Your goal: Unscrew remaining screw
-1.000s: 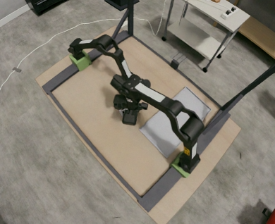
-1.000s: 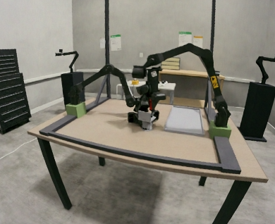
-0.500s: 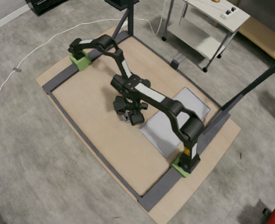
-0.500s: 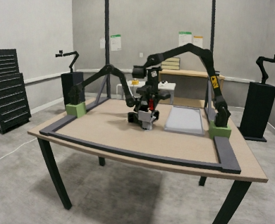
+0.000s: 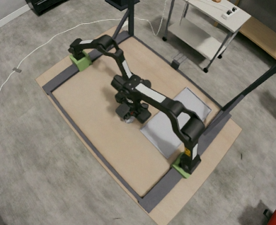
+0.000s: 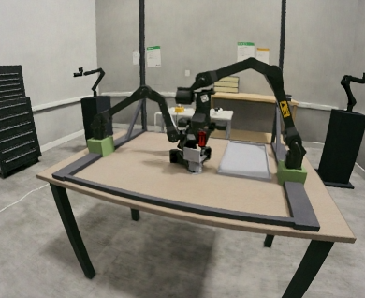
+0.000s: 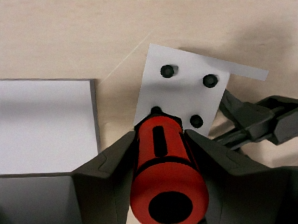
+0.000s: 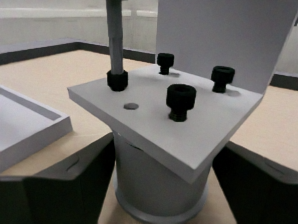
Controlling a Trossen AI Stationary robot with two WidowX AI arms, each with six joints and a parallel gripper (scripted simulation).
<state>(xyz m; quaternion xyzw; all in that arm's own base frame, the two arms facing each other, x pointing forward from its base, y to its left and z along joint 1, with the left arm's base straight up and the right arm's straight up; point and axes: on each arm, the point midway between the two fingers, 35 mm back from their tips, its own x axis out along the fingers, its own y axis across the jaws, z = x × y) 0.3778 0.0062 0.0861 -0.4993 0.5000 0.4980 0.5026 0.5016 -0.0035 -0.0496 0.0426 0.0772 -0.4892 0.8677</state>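
The red screwdriver is 3 cm below my left hand. Round my left hand: black screw (8 cm below, 3 cm to the right, 1 cm behind); grey joint module (12 cm below, 2 cm to the right, 1 cm ahead); light grey bracket (8 cm below, 2 cm to the right, 1 cm ahead).
My right gripper is now 2 cm short of the grey joint module, 2 cm to the right of it and 1 cm above it. The rest, counted from my right hand: black screw (3 cm above); then red screwdriver (1 cm ahead, 4 cm to the left, 9 cm above); then light grey bracket (2 cm ahead, 1 cm to the left, 4 cm above).
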